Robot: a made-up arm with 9 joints. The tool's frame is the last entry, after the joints.
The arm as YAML. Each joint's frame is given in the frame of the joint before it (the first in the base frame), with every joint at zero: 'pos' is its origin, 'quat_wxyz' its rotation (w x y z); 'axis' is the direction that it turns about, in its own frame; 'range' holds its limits. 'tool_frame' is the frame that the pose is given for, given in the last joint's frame.
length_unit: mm
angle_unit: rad
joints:
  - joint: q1
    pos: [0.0, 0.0, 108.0]
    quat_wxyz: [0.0, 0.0, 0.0, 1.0]
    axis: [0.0, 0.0, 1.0]
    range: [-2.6, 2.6]
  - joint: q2
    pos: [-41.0, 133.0, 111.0]
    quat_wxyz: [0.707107, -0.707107, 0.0, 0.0]
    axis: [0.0, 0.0, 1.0]
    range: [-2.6, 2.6]
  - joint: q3
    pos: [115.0, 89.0, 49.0]
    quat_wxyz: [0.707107, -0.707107, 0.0, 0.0]
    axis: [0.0, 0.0, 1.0]
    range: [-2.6, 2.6]
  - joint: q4
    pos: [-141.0, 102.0, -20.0]
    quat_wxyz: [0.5, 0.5, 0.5, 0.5]
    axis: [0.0, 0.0, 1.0]
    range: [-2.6, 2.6]
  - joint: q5
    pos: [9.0, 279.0, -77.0]
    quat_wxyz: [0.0, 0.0, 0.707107, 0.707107]
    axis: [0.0, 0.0, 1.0]
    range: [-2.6, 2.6]
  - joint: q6
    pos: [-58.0, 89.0, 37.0]
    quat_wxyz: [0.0, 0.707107, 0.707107, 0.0]
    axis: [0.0, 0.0, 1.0]
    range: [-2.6, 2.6]
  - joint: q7
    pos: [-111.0, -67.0, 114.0]
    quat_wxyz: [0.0, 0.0, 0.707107, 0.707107]
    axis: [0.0, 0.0, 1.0]
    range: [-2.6, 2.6]
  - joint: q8
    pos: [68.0, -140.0, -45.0]
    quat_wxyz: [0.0, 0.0, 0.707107, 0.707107]
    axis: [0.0, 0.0, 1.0]
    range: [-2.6, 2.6]
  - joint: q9
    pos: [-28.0, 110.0, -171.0]
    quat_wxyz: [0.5, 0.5, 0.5, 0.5]
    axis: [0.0, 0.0, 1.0]
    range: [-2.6, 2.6]
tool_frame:
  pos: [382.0, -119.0, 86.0]
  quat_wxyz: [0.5, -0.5, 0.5, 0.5]
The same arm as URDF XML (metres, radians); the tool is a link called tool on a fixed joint. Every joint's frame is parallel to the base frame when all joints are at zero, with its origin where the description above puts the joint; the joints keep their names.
<robot name="arm">
  <joint name="q1" type="revolute">
    <parent link="base_link"/>
    <child link="link1"/>
    <origin xyz="0 0 0.108" rpy="0 0 0"/>
    <axis xyz="0 0 1"/>
    <limit lower="-2.6" upper="2.6"/>
  </joint>
  <joint name="q2" type="revolute">
    <parent link="link1"/>
    <child link="link2"/>
    <origin xyz="0.041 -0.133 0.111" rpy="0 0 0"/>
    <axis xyz="0 -1 0"/>
    <limit lower="-2.6" upper="2.6"/>
  </joint>
  <joint name="q3" type="revolute">
    <parent link="link2"/>
    <child link="link3"/>
    <origin xyz="-0.115 -0.049 -0.089" rpy="0 0 0"/>
    <axis xyz="0 0 -1"/>
    <limit lower="-2.6" upper="2.6"/>
  </joint>
  <joint name="q4" type="revolute">
    <parent link="link3"/>
    <child link="link4"/>
    <origin xyz="0.141 0.102 0.02" rpy="0 0 0"/>
    <axis xyz="-1 0 0"/>
    <limit lower="-2.6" upper="2.6"/>
  </joint>
  <joint name="q5" type="revolute">
    <parent link="link4"/>
    <child link="link5"/>
    <origin xyz="0.077 0.009 -0.279" rpy="0 0 0"/>
    <axis xyz="0 0 -1"/>
    <limit lower="-2.6" upper="2.6"/>
  </joint>
  <joint name="q6" type="revolute">
    <parent link="link5"/>
    <child link="link6"/>
    <origin xyz="-0.089 0.058 -0.037" rpy="0 0 0"/>
    <axis xyz="0 0 1"/>
    <limit lower="-2.6" upper="2.6"/>
  </joint>
  <joint name="q7" type="revolute">
    <parent link="link6"/>
    <child link="link7"/>
    <origin xyz="0.111 0.067 0.114" rpy="0 0 0"/>
    <axis xyz="0 -1 0"/>
    <limit lower="-2.6" upper="2.6"/>
  </joint>
  <joint name="q8" type="revolute">
    <parent link="link7"/>
    <child link="link8"/>
    <origin xyz="0.068 0.045 -0.14" rpy="0 0 0"/>
    <axis xyz="0 0 1"/>
    <limit lower="-2.6" upper="2.6"/>
  </joint>
  <joint name="q9" type="revolute">
    <parent link="link8"/>
    <child link="link9"/>
    <origin xyz="0.028 -0.11 -0.171" rpy="0 0 0"/>
    <axis xyz="-1 0 0"/>
    <limit lower="-2.6" upper="2.6"/>
  </joint>
  <joint name="tool_joint" type="fixed">
    <parent link="link9"/>
    <child link="tool"/>
    <origin xyz="-0.086 -0.382 -0.119" rpy="0 0 0"/>
  </joint>
  <link name="base_link"/>
  <link name="link1"/>
  <link name="link2"/>
  <link name="link3"/>
  <link name="link4"/>
  <link name="link5"/>
  <link name="link6"/>
  <link name="link7"/>
  <link name="link8"/>
  <link name="link9"/>
  <link name="tool"/>
</robot>

